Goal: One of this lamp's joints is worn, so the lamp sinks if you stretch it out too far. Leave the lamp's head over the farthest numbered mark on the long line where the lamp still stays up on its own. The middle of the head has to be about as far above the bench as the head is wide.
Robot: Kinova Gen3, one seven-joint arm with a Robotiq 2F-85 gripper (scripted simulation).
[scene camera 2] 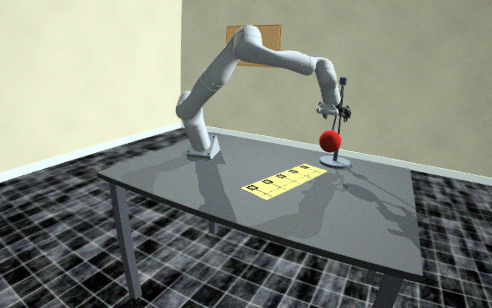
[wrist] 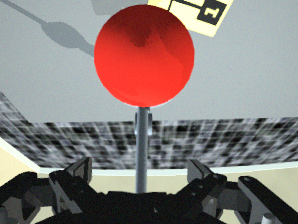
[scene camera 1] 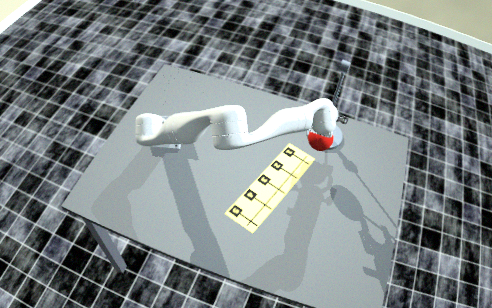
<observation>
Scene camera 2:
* yellow strip: 277,184
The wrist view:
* my gripper: 139,169
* lamp head: 142,60
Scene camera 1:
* yellow strip: 256,203
</observation>
